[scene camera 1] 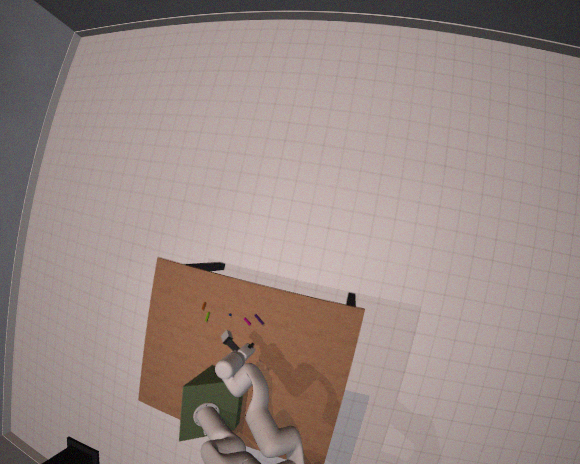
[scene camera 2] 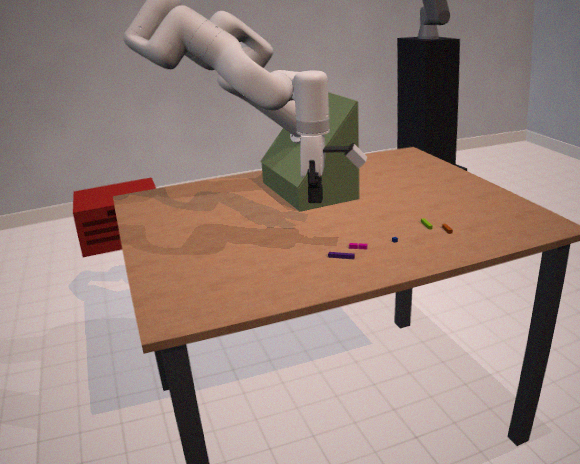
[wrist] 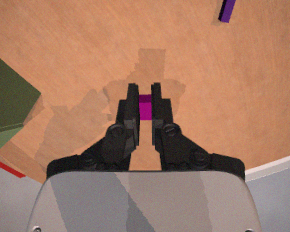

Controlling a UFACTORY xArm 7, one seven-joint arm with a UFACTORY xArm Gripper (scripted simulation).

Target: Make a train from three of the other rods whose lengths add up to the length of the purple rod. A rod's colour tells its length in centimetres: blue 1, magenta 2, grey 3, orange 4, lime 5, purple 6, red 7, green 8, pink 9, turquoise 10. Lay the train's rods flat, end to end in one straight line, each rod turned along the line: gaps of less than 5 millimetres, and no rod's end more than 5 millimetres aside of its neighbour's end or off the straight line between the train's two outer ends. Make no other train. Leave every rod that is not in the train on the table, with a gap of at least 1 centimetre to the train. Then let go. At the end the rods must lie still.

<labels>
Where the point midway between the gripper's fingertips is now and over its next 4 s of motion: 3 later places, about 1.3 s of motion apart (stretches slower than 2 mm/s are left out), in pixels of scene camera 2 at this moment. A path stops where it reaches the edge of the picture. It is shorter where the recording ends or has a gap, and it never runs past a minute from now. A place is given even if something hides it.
My gripper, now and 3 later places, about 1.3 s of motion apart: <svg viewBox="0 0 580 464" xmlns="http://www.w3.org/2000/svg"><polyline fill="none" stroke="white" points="315,201 375,209 375,244 376,234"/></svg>
</labels>
